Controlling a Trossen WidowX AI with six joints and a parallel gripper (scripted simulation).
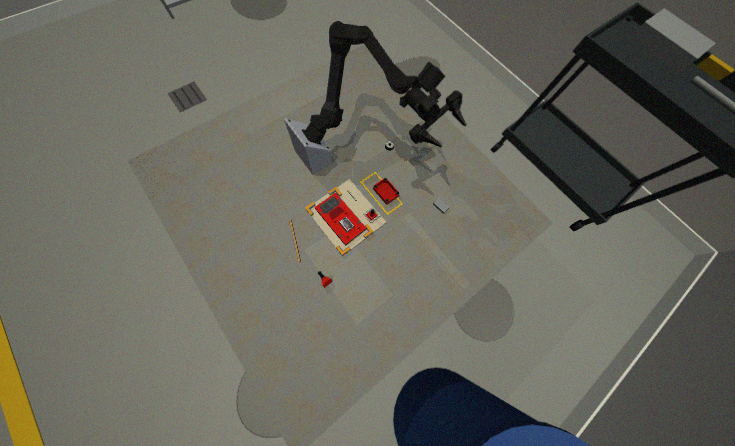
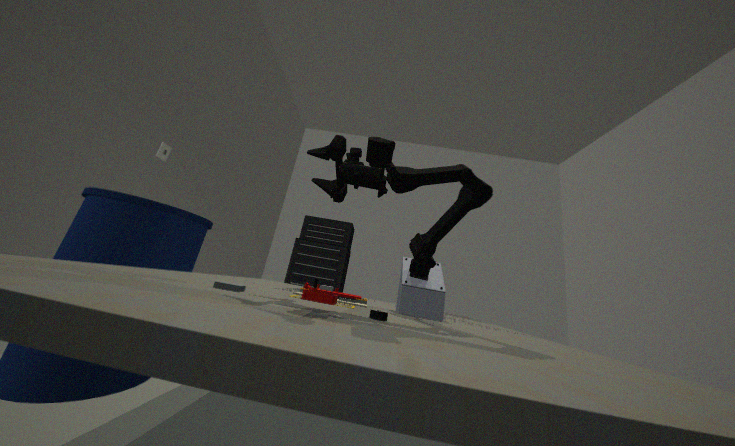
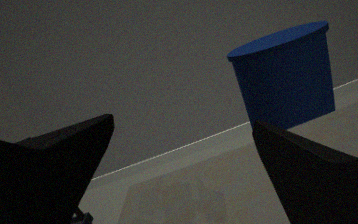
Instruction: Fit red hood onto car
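Right now my gripper tip is 350 mm above the red hood, 150 mm to the left of it and 70 mm past it. Round my gripper tip: grey engine block (370 mm to the right, 330 mm below, 20 mm behind); thin orange rod (580 mm to the right, 350 mm below, 80 mm behind).
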